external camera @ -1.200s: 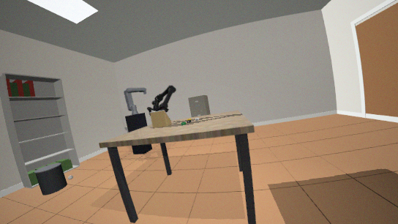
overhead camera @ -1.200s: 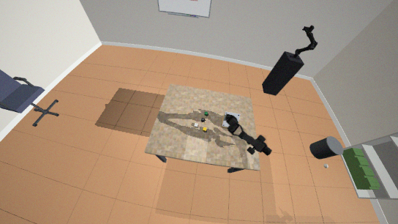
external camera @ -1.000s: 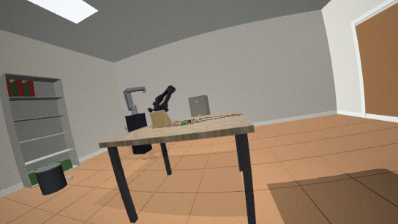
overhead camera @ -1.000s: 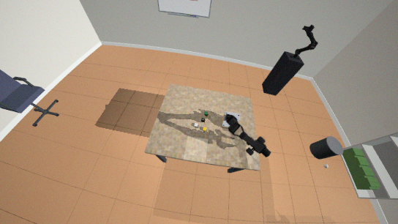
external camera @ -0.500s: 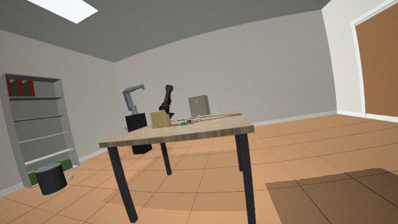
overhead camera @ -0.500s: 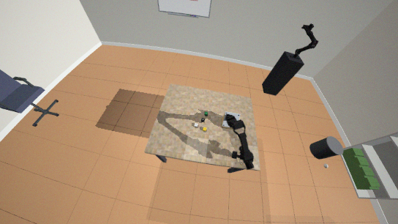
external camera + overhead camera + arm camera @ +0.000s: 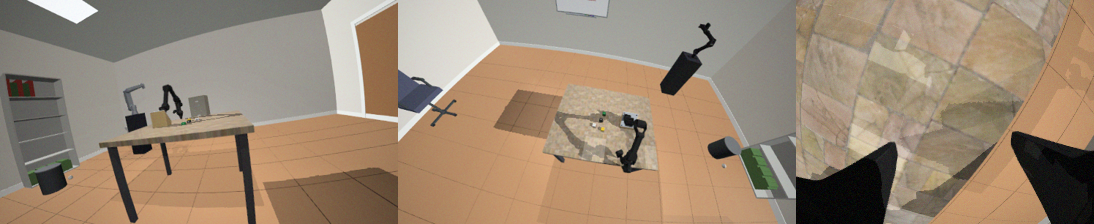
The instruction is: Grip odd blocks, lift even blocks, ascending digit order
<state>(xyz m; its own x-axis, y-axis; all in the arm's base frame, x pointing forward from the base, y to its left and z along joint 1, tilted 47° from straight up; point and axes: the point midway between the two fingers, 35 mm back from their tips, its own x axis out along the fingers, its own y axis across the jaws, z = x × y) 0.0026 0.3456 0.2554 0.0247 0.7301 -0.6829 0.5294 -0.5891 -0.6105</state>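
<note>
Right now my gripper tip is 48 cm to the left of the green block, 22 cm short of it and 1 cm below it. Round my gripper tip: white block (32 cm to the right, 31 cm ahead, 1 cm above); then black block (40 cm to the right, 25 cm ahead, 1 cm above); then yellow block (29 cm to the right, 21 cm ahead, 1 cm above).
</note>
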